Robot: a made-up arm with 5 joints.
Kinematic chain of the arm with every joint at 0, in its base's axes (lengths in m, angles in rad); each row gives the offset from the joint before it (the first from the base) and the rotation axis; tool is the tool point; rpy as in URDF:
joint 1: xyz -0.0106 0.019 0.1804 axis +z
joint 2: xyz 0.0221 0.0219 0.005 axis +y
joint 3: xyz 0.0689 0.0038 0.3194 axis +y
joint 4: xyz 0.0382 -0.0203 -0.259 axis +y
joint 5: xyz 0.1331 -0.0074 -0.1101 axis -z
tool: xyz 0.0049 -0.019 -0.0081 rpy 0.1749 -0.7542 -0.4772
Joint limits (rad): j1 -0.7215..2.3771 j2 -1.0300..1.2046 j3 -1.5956..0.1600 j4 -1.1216..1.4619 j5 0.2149..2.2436
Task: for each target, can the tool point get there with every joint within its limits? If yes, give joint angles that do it. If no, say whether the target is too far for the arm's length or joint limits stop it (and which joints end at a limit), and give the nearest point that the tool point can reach.
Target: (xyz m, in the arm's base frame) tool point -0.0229 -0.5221 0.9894
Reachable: no: too far | nearest point -0.0165 -0.2426 0.7650 | short by 0.358 m
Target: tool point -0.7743 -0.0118 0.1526
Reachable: no: joint limits stop it (at a limit: joint 1, joint 5) | nearest point -0.3972 0.3814 0.1526 | short by 0.545 m
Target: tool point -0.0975 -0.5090 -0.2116
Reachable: no: joint limits stop it (at a limit: joint 1, joint 2) | nearest point 0.1891 -0.1855 -0.2006 | short by 0.432 m
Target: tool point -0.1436 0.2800 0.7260
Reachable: yes | joints 2.1122 -0.2390 -1.3461 -0.6189 0.5859
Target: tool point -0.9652 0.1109 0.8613
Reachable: no: too far | nearest point -0.3773 0.3624 0.6298 | short by 0.680 m
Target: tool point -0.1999 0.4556 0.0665
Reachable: yes | joints 2.0246 0.5015 -0.9248 0.6608 0.4323
